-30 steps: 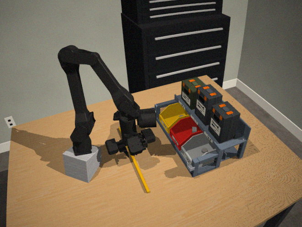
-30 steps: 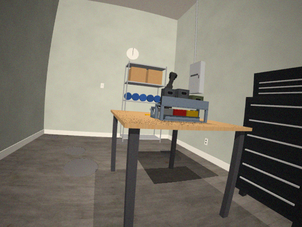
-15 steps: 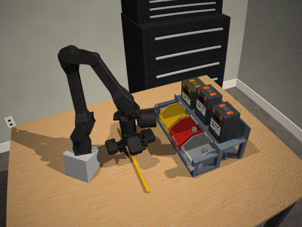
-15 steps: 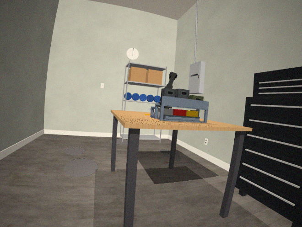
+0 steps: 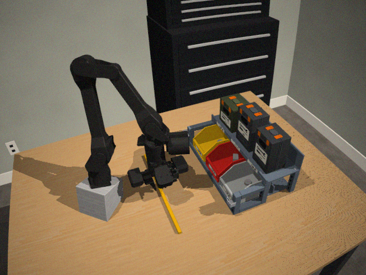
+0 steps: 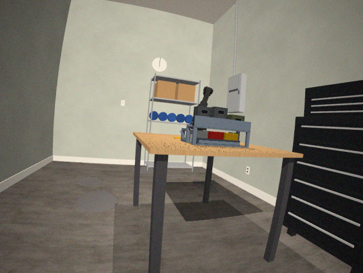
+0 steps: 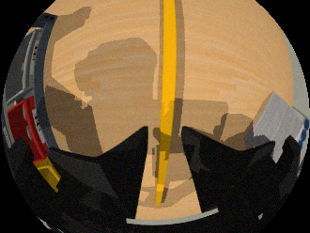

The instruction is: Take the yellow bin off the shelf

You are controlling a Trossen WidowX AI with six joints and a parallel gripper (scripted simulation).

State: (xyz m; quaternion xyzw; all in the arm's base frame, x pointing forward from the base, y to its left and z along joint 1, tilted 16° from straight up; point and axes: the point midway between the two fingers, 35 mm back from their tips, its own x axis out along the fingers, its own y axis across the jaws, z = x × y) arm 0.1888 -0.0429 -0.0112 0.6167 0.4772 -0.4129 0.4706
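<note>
Right now the long yellow strip is 40 mm below my hand. The rest, counted from my hand: red bin: 250 mm ahead, 20 mm to the right; then grey bin: 250 mm ahead, 130 mm to the right; then yellow open bin: 260 mm ahead, 100 mm to the left.
</note>
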